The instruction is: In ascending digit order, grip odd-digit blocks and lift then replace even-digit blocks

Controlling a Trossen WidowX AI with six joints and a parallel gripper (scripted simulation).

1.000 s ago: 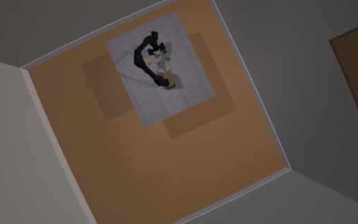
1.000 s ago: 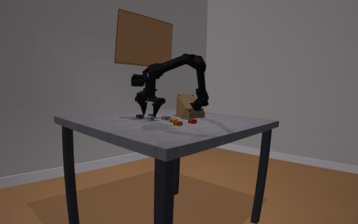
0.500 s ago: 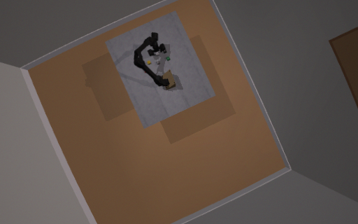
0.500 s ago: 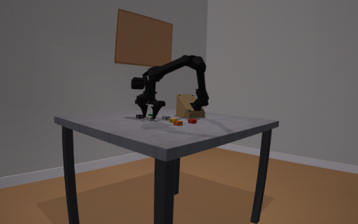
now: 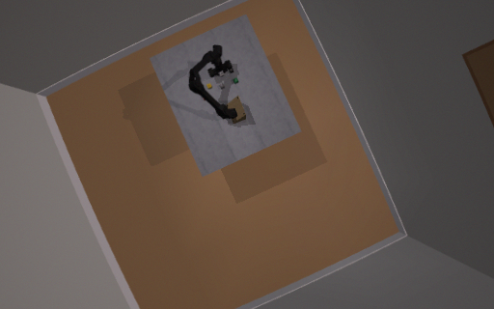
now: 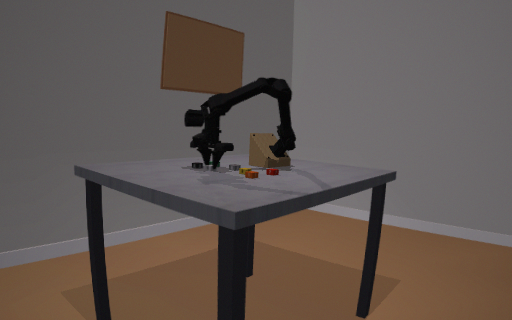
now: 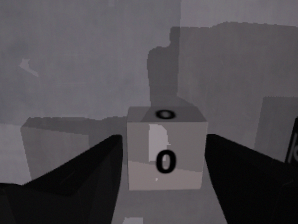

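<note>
My gripper tip is 21 cm to the right of the orange block and 1 cm past it. From my gripper tip the other things lie so: black block (8 cm to the right); white block (right at my gripper tip); grey block (10 cm behind, 3 cm to the left).
</note>
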